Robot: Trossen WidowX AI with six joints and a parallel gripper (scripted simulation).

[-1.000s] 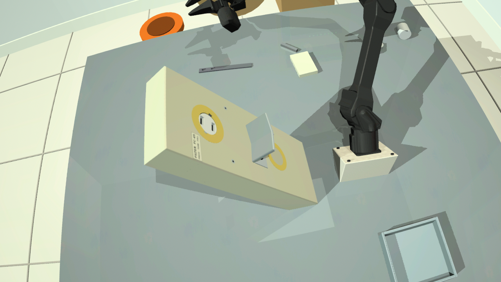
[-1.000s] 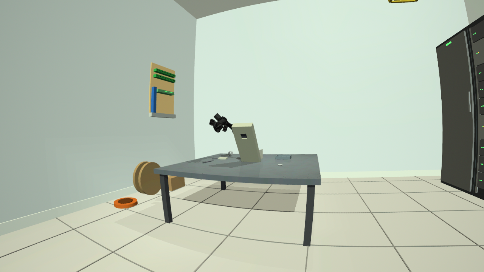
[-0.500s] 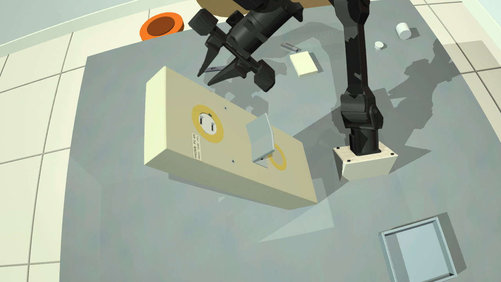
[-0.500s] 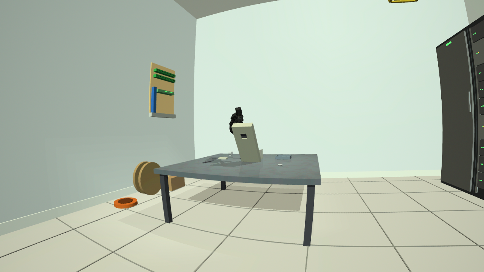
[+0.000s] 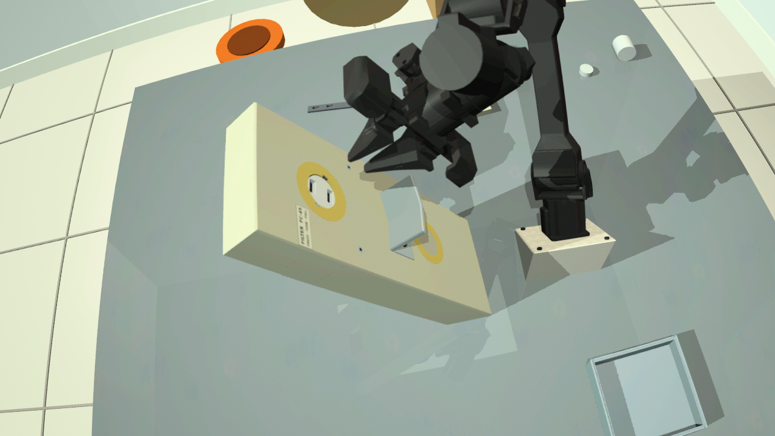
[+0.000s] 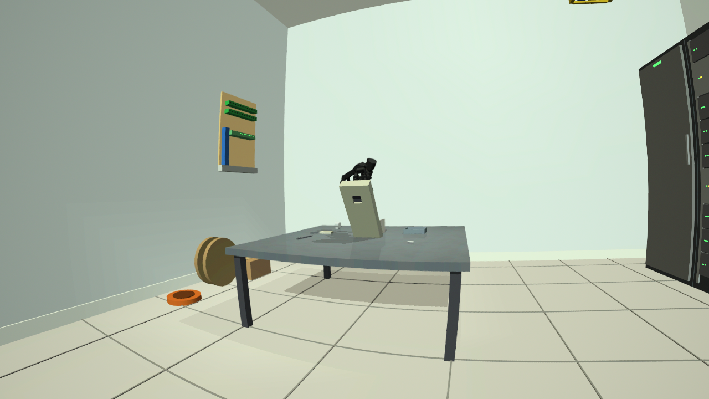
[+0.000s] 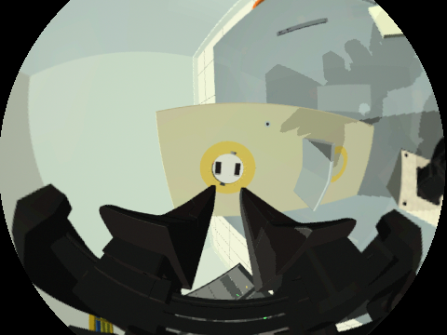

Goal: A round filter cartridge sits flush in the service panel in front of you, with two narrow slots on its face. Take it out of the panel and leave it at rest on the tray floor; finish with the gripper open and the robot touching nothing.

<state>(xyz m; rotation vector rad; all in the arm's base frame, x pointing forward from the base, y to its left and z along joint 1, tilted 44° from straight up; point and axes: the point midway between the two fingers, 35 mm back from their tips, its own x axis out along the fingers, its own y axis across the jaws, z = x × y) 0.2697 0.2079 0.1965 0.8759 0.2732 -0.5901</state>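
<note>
Right now my gripper tip is 60 mm short of the round filter cartridge, 50 mm above it and 10 mm to the right of it. The rest, counted from my gripper tip: grey tray (370 mm behind, 310 mm below, 260 mm to the left); then grey shelf (140 mm below, 40 mm behind).
</note>
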